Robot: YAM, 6 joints.
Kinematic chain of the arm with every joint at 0, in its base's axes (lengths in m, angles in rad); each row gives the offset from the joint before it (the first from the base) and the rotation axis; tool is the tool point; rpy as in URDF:
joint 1: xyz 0 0 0.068 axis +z
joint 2: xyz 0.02 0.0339 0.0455 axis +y
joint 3: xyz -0.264 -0.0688 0 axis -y
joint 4: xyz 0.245 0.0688 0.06 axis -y
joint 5: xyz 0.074 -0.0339 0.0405 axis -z
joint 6: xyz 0.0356 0 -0.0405 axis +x
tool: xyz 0 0 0 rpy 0 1.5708 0
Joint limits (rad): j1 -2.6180..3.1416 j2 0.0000..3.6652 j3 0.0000..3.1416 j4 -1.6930..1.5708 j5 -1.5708..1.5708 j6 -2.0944..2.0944
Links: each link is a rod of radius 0.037 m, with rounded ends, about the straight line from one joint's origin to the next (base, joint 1, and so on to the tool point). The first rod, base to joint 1, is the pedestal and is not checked.
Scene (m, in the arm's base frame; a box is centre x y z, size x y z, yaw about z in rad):
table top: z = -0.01
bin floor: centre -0.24 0.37 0 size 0.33 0.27 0.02 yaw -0.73
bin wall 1: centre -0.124 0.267 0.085 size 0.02 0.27 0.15 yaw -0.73
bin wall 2: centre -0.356 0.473 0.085 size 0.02 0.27 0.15 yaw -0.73
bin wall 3: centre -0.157 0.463 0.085 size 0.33 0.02 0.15 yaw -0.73
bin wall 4: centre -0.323 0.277 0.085 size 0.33 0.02 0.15 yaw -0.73
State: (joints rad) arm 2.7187 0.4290 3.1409 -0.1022 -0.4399 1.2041
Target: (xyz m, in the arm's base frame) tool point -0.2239 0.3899 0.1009
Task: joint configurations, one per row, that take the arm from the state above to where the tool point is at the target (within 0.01 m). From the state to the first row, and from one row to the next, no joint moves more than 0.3 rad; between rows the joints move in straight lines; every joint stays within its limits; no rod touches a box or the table.
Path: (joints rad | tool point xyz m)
1: 2.6253 0.6904 2.9124 -0.1581 -0.4272 1.2041 | 0.3668 -0.2252 0.5338
2: 2.5319 0.9518 2.6838 -0.2141 -0.4145 1.2041 | 0.1771 -0.1412 0.6671
3: 2.4385 1.2133 2.4553 -0.2700 -0.4018 1.2041 | -0.0167 -0.0041 0.7002
4: 2.3451 1.4747 2.2268 -0.3260 -0.3891 1.2041 | -0.1705 0.1550 0.6317
5: 2.2517 1.7361 1.9982 -0.3819 -0.3765 1.2041 | -0.2562 0.2955 0.4825
6: 2.1582 1.9975 1.7697 -0.4378 -0.3638 1.2041 | -0.2687 0.3807 0.2907
7: 2.0648 2.2590 1.5412 -0.4938 -0.3511 1.2041 | -0.2239 0.3899 0.1009

